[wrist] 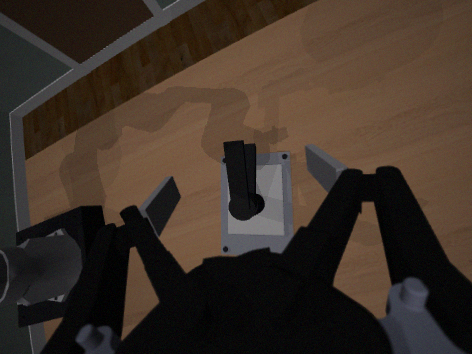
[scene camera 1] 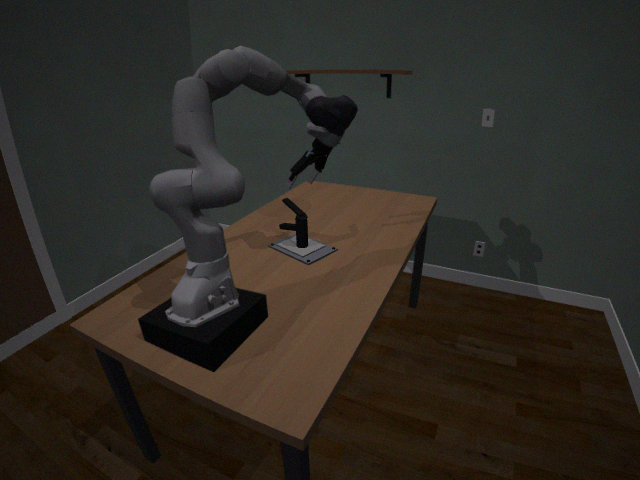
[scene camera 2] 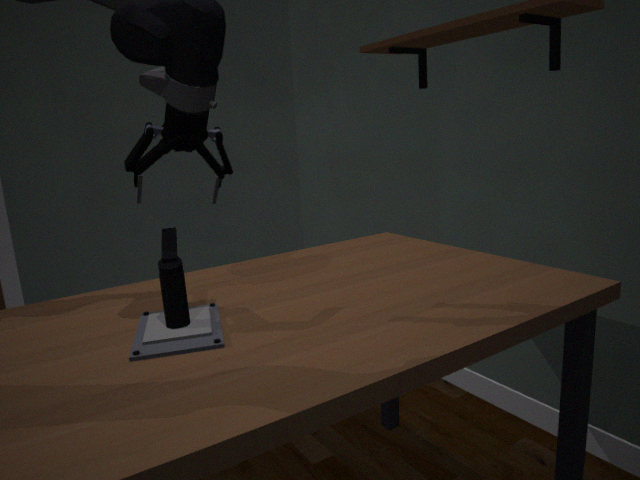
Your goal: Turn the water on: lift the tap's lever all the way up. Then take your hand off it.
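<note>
The black tap (scene camera 1: 301, 232) (scene camera 2: 174, 294) stands upright on a grey and white base plate (scene camera 1: 321, 253) (scene camera 2: 178, 345) (wrist: 287, 210). Its lever (scene camera 1: 294, 207) (scene camera 2: 169, 243) (wrist: 237, 172) slants steeply upward from the top of the tap's body, over the spout (scene camera 1: 287, 226) (wrist: 252, 167). My gripper (scene camera 1: 301, 183) (scene camera 2: 176, 198) (wrist: 239, 172) is wide open and empty. It hangs above the lever, with a gap between the fingertips and the lever in both scene views. In the wrist view the lever shows between the two spread fingers, farther down.
The tap's plate lies on the wooden table (scene camera 1: 279, 330) (scene camera 2: 361, 320) (wrist: 380, 115). The arm's black base block (scene camera 1: 206, 335) (wrist: 92, 220) stands at the table's near end in scene view 1. A wall shelf (scene camera 1: 351, 71) (scene camera 2: 480, 24) hangs beyond the table.
</note>
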